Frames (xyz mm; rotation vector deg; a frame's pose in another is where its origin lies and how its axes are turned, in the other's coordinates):
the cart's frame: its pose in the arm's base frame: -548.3 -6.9 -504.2 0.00 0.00 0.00
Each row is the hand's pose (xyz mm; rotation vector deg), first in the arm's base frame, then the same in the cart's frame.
Working: the arm's base frame: its pose in the cart's frame: 548.3 6.9 504.2 0.00 0.00 0.00

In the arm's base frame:
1: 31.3 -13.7 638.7 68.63 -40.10 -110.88
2: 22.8 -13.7 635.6 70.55 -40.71 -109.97
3: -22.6 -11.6 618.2 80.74 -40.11 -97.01
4: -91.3 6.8 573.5 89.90 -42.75 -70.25
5: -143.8 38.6 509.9 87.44 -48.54 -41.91
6: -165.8 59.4 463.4 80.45 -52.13 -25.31
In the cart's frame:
1: 579.6 -6.8 1142.9 68.63 -40.10 -110.88
2: 571.1 -6.8 1139.8 70.55 -40.71 -109.97
3: 525.7 -4.7 1122.4 80.74 -40.11 -97.01
4: 457.0 13.7 1077.7 89.90 -42.75 -70.25
5: 404.5 45.5 1014.1 87.44 -48.54 -41.91
6: 382.5 66.3 967.6 80.45 -52.13 -25.31

